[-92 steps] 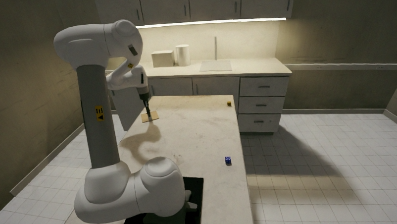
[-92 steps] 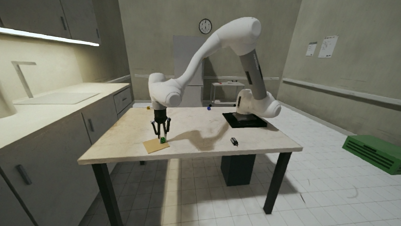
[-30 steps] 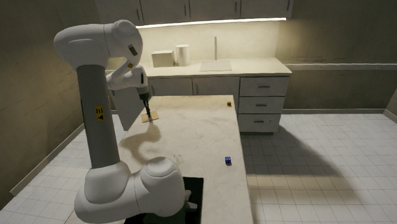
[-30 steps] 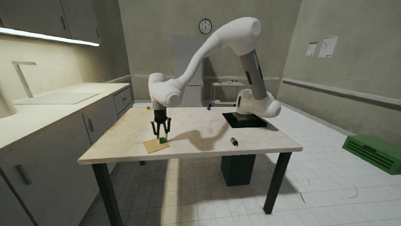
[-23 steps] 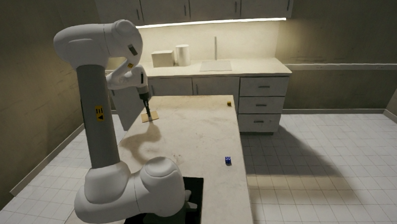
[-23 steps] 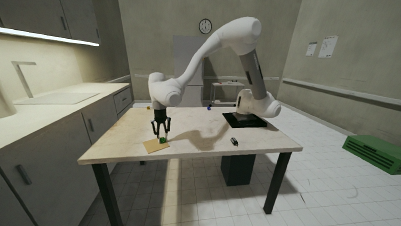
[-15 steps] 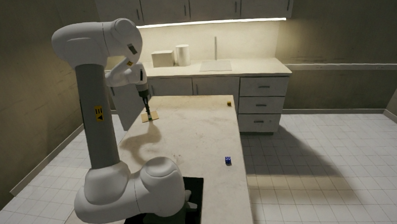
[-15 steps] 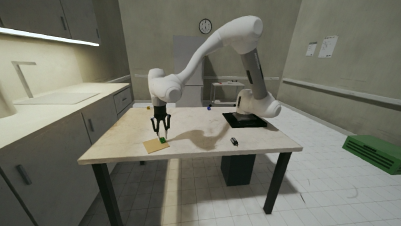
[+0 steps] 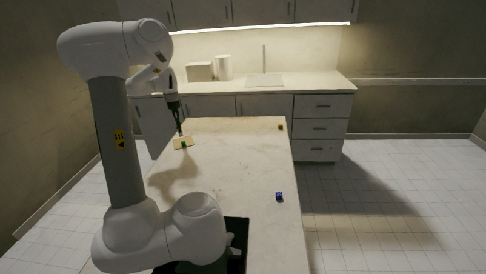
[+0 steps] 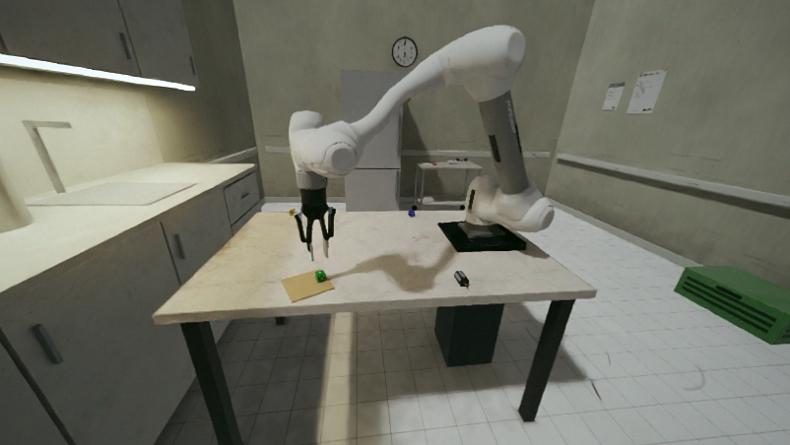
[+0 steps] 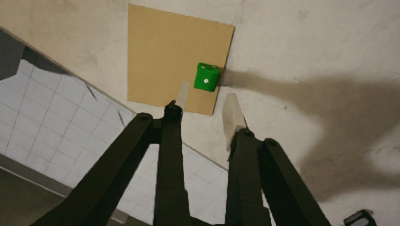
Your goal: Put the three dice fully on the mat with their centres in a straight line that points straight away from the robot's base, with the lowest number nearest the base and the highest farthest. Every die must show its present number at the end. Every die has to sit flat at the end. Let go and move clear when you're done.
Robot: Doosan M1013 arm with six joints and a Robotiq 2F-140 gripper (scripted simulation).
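Now: hand 260 mm short of the yellow die, 660 mm to the left of it and 110 mm above it. Round my hand: tan mat (40 mm ahead, 20 mm to the left, 120 mm below); then green die (100 mm below); then blue die (420 mm behind, 640 mm to the right, 110 mm below).
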